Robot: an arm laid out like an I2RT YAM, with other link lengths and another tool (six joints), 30 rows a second.
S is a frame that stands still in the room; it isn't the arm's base.
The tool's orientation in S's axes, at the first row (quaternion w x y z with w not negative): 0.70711 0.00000 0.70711 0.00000
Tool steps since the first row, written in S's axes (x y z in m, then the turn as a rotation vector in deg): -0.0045 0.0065 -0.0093 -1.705 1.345 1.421; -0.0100 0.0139 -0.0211 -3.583 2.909 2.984; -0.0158 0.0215 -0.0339 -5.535 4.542 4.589; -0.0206 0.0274 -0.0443 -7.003 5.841 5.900; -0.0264 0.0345 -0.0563 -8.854 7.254 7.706; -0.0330 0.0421 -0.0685 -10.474 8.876 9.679; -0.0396 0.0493 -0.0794 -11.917 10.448 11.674; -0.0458 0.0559 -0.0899 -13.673 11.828 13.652; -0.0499 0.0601 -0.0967 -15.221 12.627 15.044; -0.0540 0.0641 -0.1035 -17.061 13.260 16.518; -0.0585 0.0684 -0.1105 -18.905 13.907 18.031; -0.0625 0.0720 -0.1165 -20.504 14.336 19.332
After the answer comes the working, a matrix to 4 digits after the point.
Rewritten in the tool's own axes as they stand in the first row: 0.0093 0.0065 -0.0045 -1.421 1.345 -1.705; 0.0211 0.0139 -0.0100 -2.984 2.909 -3.583; 0.0339 0.0215 -0.0158 -4.589 4.542 -5.535; 0.0443 0.0274 -0.0206 -5.900 5.841 -7.003; 0.0563 0.0345 -0.0264 -7.706 7.254 -8.854; 0.0685 0.0421 -0.0330 -9.679 8.876 -10.474; 0.0794 0.0493 -0.0396 -11.674 10.448 -11.917; 0.0899 0.0559 -0.0458 -13.652 11.828 -13.673; 0.0967 0.0601 -0.0499 -15.044 12.627 -15.221; 0.1035 0.0641 -0.0540 -16.518 13.260 -17.061; 0.1105 0.0684 -0.0585 -18.031 13.907 -18.905; 0.1165 0.0720 -0.0625 -19.332 14.336 -20.504
The tool's axes in the first row as the columns of a matrix, in S's axes (rounded; the answer above uses it unrounded):
0.0000 0.0000 1.0000
0.0000 1.0000 0.0000
-1.0000 0.0000 0.0000

